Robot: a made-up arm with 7 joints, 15 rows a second.
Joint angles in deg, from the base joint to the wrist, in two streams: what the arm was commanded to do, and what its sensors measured. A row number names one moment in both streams.
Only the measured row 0 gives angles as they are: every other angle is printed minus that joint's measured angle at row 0.
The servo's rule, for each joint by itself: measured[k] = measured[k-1] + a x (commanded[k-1-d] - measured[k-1]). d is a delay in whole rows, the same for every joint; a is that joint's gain. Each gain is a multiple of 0.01, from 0.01 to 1. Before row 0 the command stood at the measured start. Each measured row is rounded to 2 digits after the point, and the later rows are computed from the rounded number. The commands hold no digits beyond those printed.
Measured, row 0:
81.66 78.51 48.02 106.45 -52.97 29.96 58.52
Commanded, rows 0 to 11:
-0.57 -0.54 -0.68 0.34 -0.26 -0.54 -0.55
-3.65 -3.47 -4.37 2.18 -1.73 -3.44 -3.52
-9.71 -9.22 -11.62 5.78 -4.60 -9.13 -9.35
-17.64 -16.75 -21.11 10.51 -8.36 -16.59 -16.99
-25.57 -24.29 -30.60 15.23 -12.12 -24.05 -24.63
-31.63 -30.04 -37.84 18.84 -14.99 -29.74 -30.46
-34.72 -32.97 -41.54 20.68 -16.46 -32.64 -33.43
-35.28 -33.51 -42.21 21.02 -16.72 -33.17 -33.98
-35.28 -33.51 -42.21 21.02 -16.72 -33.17 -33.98
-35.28 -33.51 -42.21 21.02 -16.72 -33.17 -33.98
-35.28 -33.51 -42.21 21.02 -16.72 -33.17 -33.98
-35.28 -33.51 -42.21 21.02 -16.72 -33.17 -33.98
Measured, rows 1 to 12:
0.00 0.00 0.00 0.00 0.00 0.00 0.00
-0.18 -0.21 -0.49 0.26 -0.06 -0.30 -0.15
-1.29 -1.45 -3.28 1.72 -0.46 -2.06 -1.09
-3.98 -4.40 -9.28 4.81 -1.45 -6.02 -3.40
-8.35 -9.09 -17.80 9.14 -3.11 -11.94 -7.21
-13.86 -14.87 -27.02 13.77 -5.27 -18.72 -12.09
-19.55 -20.63 -34.81 17.62 -7.60 -24.89 -17.23
-24.40 -25.32 -39.66 19.95 -9.73 -29.23 -21.77
-27.88 -28.43 -41.50 20.76 -11.41 -31.44 -25.19
-30.25 -30.36 -42.01 20.96 -12.68 -32.41 -27.65
-31.86 -31.56 -42.15 21.01 -13.65 -32.84 -29.42
-32.95 -32.30 -42.19 21.02 -14.39 -33.02 -30.70
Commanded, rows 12 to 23:
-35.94 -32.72 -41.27 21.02 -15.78 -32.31 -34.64
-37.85 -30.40 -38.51 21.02 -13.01 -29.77 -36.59
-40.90 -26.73 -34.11 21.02 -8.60 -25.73 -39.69
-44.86 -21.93 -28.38 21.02 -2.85 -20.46 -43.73
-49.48 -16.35 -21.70 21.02 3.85 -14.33 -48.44
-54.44 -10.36 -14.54 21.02 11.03 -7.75 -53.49
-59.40 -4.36 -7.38 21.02 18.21 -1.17 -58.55
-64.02 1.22 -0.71 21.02 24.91 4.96 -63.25
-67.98 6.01 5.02 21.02 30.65 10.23 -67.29
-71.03 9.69 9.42 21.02 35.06 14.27 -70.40
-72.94 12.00 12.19 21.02 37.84 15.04 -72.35
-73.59 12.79 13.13 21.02 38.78 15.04 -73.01
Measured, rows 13 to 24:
-33.70 -32.76 -42.20 21.02 -14.95 -33.10 -31.62
-34.42 -32.74 -41.53 21.02 -15.15 -32.66 -32.47
-35.52 -31.85 -39.36 21.02 -14.64 -31.04 -33.62
-37.24 -29.90 -35.58 21.02 -13.19 -28.07 -35.32
-39.68 -26.87 -30.40 21.02 -10.71 -23.81 -37.67
-42.82 -22.87 -24.14 21.02 -7.22 -18.50 -40.69
-46.54 -18.12 -17.23 21.02 -2.84 -12.48 -44.27
-50.66 -12.89 -10.14 21.02 2.21 -6.15 -48.27
-54.94 -7.53 -3.35 21.02 7.66 0.07 -52.46
-59.11 -2.38 2.68 21.02 13.18 5.76 -56.61
-62.92 2.21 7.53 21.02 18.43 10.53 -60.47
-66.13 5.93 10.89 21.02 23.09 13.06 -63.80

